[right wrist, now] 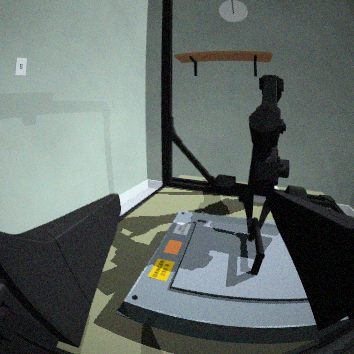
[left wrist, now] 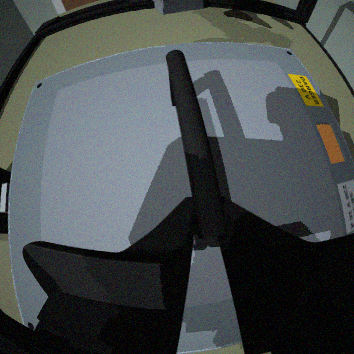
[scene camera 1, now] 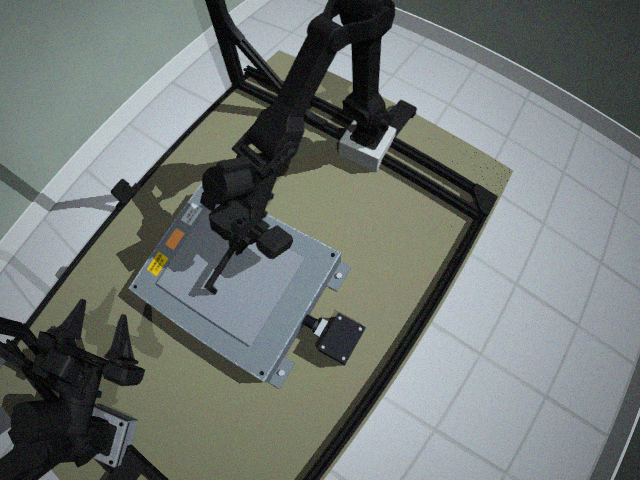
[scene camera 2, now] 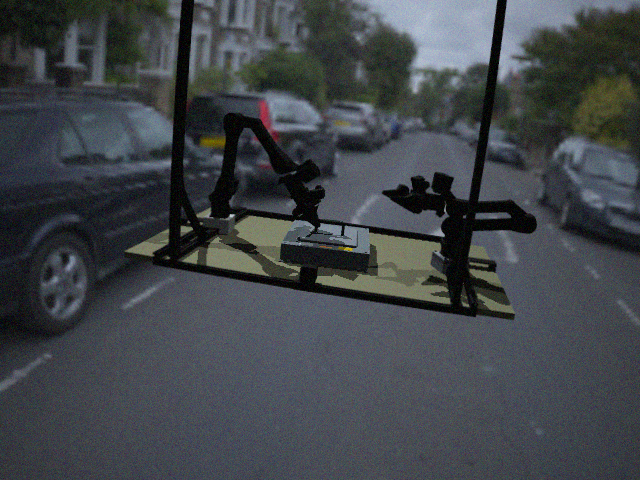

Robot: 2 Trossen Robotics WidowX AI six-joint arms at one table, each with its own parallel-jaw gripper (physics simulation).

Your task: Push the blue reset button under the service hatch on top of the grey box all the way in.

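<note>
The grey box (scene camera 1: 206,329) (scene camera 2: 320,255) (left wrist: 31,150) (right wrist: 210,310) lies on the board. Its pale hatch (scene camera 1: 258,310) (left wrist: 100,125) (right wrist: 215,287) lies flat or nearly flat in its top. A black bar handle (scene camera 1: 222,269) (scene camera 2: 342,228) (left wrist: 185,100) (right wrist: 259,250) stands over the hatch. My left gripper (scene camera 1: 238,242) (scene camera 2: 315,225) (left wrist: 203,204) (right wrist: 252,233) is shut on one end of the handle, low over the hatch; its fingertips are partly hidden. My right gripper (scene camera 1: 103,308) (scene camera 2: 390,193) is open and empty, raised away from the box. The blue button does not show in any view.
A dark square block (scene camera 1: 341,338) is joined to the box's side by a short connector (scene camera 1: 320,327). Metal tabs (scene camera 1: 338,275) (scene camera 1: 281,373) stick out beside it. Black rails (scene camera 1: 392,356) edge the tan board (scene camera 1: 408,206), and a tall post (scene camera 2: 180,129) rises at one corner.
</note>
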